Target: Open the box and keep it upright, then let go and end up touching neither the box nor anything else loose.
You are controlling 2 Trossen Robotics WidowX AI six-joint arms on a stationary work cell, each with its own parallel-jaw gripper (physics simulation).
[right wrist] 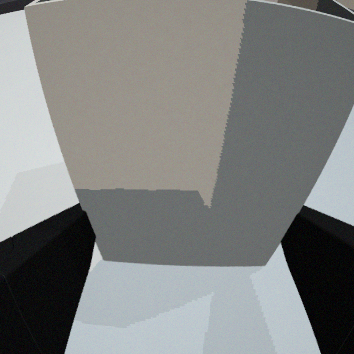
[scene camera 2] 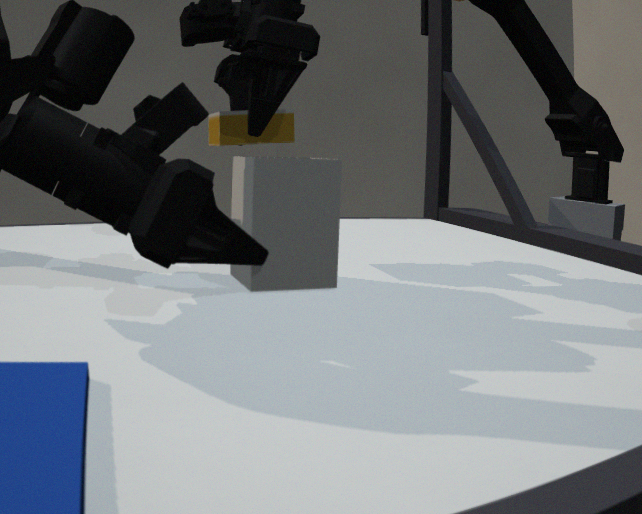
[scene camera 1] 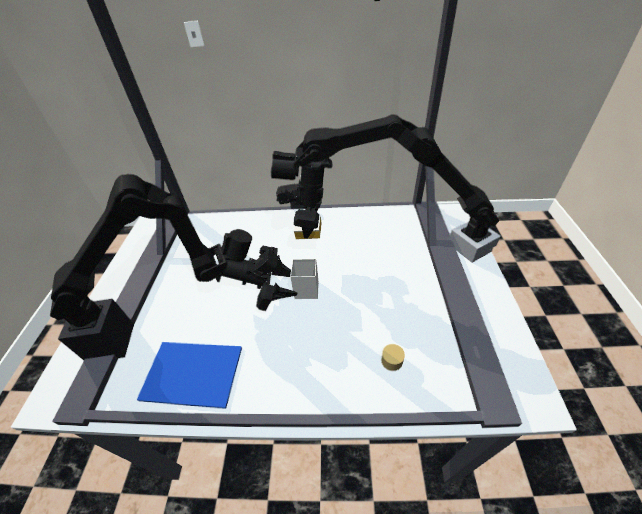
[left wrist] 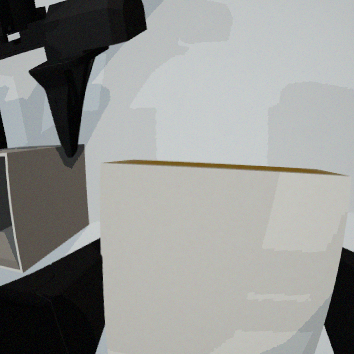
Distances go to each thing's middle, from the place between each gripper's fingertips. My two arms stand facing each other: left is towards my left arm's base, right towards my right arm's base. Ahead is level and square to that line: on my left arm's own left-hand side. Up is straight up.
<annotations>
I see my left gripper 28 cm short of the flat blue square (scene camera 2: 51,398), 37 cm to the left of it and 10 cm above it.
Right now the flat blue square is 30 cm to the right of my right hand, 16 cm ahead of it and 2 cm below it.
</annotations>
